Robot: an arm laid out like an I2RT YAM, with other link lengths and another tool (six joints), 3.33 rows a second.
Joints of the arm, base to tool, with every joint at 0 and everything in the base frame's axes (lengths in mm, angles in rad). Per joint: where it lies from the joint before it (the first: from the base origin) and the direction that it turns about. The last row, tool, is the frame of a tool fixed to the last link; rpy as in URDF.
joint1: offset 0 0 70.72 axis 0 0 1
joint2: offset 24.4 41.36 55.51 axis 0 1 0
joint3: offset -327.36 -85.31 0 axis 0 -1 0
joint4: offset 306.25 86 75 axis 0 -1 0
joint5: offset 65.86 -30.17 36.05 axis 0 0 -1
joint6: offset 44.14 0 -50.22 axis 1 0 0
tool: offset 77 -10 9 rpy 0.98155 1.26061 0.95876
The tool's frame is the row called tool.
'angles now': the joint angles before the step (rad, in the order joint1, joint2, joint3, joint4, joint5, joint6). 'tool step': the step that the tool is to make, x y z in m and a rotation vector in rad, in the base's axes. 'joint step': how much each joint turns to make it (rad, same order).
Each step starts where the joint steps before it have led.
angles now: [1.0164 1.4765 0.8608 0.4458 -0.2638 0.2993]
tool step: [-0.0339 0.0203 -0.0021 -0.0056 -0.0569 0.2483]
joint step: [0.0321 0.0297 0.0179 0.0022 -0.2041 -0.0946]
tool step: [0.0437 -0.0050 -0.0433 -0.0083 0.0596 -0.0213]
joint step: [-0.1030 0.1167 -0.0249 0.1187 -0.0888 0.0335]
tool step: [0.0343 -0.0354 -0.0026 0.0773 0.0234 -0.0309]
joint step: [-0.1255 -0.0034 -0.0649 0.1421 -0.1041 0.0622]
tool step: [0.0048 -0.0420 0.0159 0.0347 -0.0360 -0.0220]
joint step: [-0.0886 -0.1070 -0.0760 0.0131 -0.0662 -0.0092]
